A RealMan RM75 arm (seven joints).
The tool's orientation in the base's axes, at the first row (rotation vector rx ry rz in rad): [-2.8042, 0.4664, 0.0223]
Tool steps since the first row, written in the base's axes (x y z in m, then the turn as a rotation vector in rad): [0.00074, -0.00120, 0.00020, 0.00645, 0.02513, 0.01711]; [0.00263, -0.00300, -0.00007, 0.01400, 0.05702, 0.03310]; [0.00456, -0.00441, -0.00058, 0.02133, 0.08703, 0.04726]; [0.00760, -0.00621, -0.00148, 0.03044, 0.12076, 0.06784]
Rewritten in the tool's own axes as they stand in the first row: [0.00107, 0.00079, -0.00052, -0.00287, -0.02968, -0.00878]; [0.00344, 0.00189, -0.00072, -0.00675, -0.06548, -0.01447]; [0.00574, 0.00270, -0.00059, -0.01014, -0.09900, -0.01896]; [0.00924, 0.00361, -0.00015, -0.01341, -0.13828, -0.02845]
